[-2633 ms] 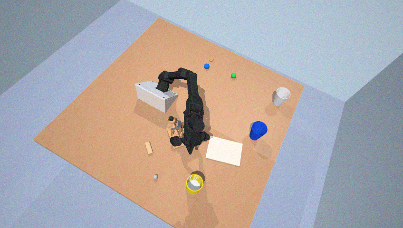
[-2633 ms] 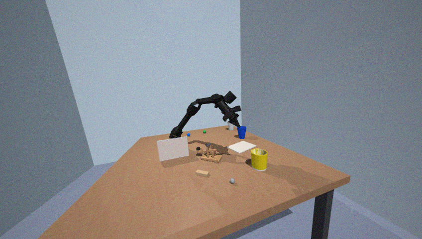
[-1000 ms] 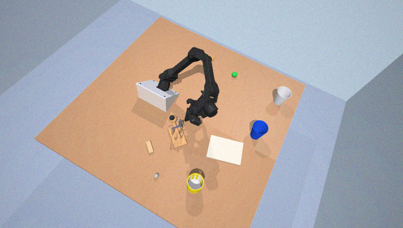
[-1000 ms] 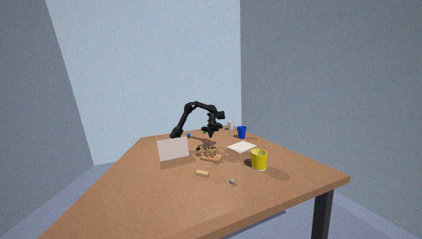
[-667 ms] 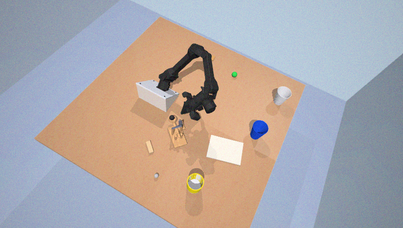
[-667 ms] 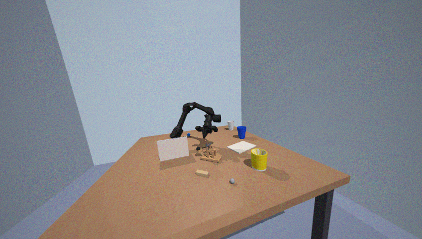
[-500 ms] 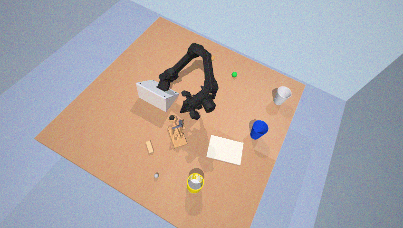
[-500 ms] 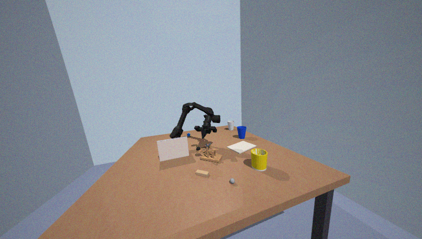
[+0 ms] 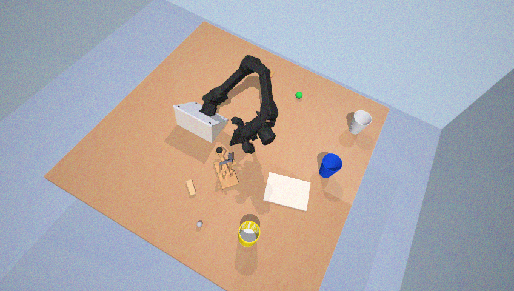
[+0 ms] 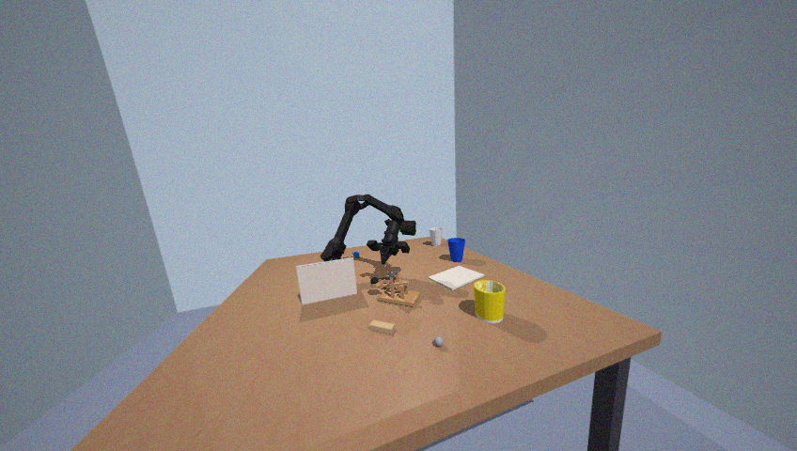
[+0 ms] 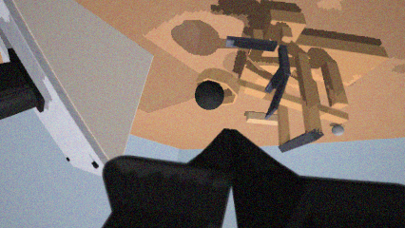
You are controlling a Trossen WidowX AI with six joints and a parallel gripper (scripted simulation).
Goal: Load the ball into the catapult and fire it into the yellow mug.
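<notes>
My gripper tip is 60 mm above the black ball, 40 mm past it and 20 mm to the left of it. Round my gripper tip: grey ball 360 mm to the right, 100 mm below, 60 mm ahead; then wooden catapult 60 mm to the right, 60 mm below, 10 mm ahead; then white sheet 340 mm ahead, 110 mm below, 30 mm to the right.
</notes>
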